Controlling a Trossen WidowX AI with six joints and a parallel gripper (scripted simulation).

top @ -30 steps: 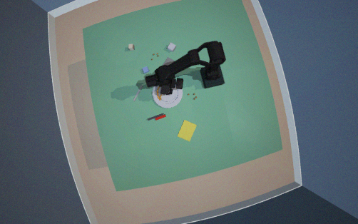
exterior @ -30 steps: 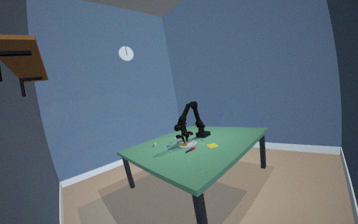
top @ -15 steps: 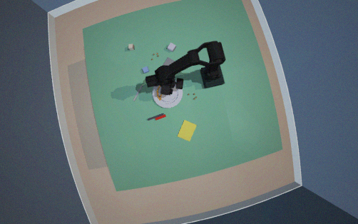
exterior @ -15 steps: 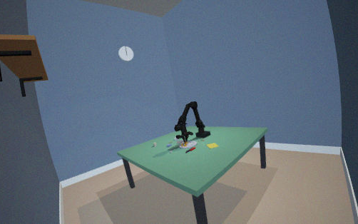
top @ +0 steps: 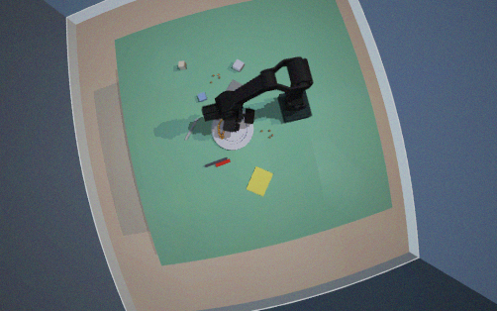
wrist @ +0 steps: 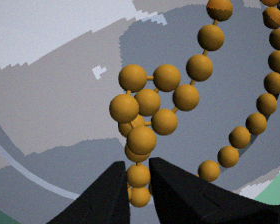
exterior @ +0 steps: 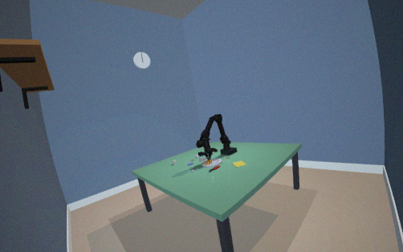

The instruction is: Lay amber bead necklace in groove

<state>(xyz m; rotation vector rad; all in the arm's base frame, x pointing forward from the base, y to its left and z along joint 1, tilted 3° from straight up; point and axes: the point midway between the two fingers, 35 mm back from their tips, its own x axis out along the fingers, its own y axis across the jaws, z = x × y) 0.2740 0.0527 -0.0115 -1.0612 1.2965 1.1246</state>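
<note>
The round grey bead board is 10 mm ahead of my gripper tip, 50 mm to the left of it and 10 mm below it. Round my gripper tip: grey rod (210 mm ahead, 40 mm to the left, 10 mm below); then blue block (150 mm ahead, 110 mm to the right, 10 mm below); then grey plate (10 mm behind, 140 mm to the right, 10 mm below).
</note>
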